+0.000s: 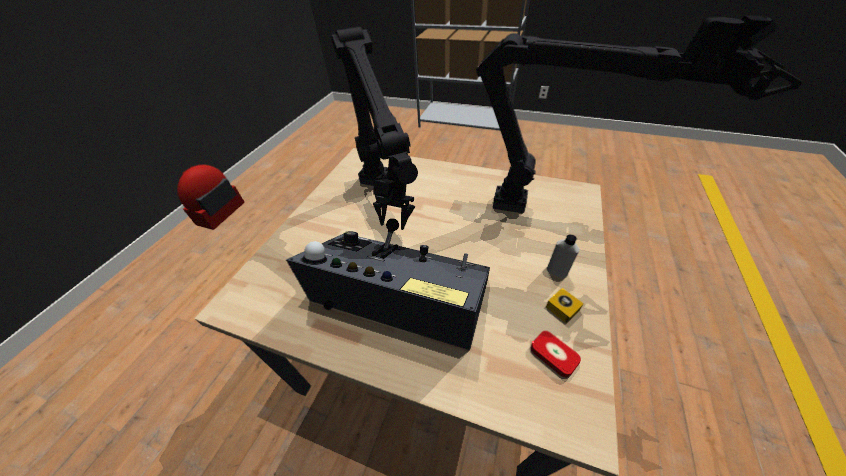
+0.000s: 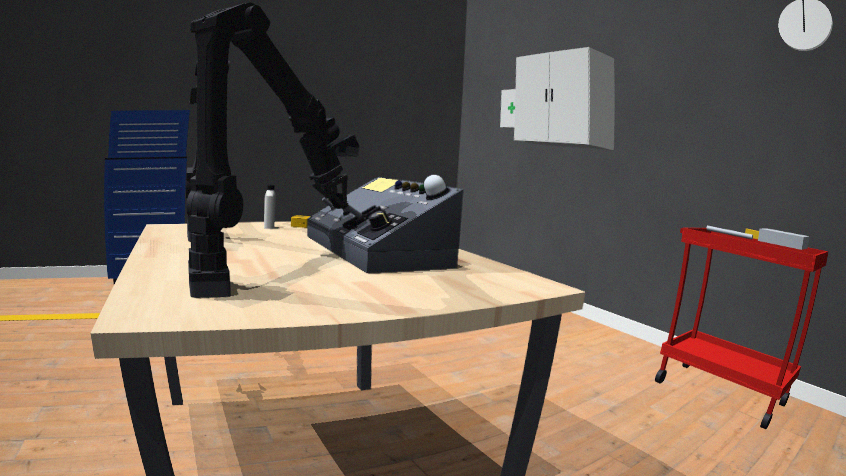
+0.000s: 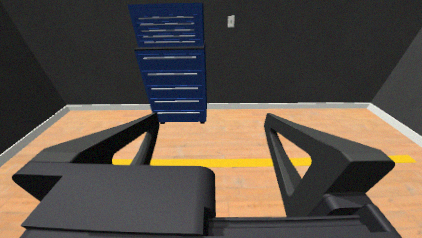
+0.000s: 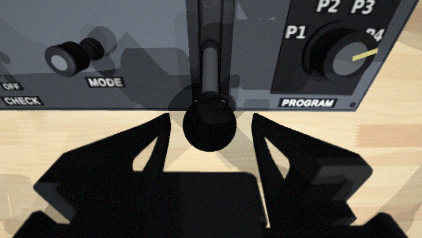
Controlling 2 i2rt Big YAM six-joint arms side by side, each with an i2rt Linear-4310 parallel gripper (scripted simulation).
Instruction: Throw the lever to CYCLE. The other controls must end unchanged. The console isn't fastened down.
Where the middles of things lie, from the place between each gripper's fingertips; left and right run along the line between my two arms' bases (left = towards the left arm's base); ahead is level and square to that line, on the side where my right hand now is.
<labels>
Right now my right hand [image 2: 340,204] is 4 cm short of the black ball-topped lever [image 4: 209,124] and 2 cm above it. From my right hand the other things lie so: yellow box [image 1: 564,305]: 4 cm ahead, 53 cm to the left, 13 cm below; mode knob [image 4: 67,59]: 6 cm ahead, 12 cm to the left, 4 cm below; grey bottle [image 1: 565,252]: 9 cm behind, 51 cm to the left, 4 cm below.
I see the grey bottle 41 cm below my left hand, 36 cm to the right of it and 28 cm ahead of it. From my left hand the other things lie so: black ball-topped lever: 87 cm to the right, 41 cm ahead, 40 cm below; then yellow box: 50 cm below, 42 cm ahead, 34 cm to the right; then mode knob: 75 cm to the right, 43 cm ahead, 41 cm below.
</labels>
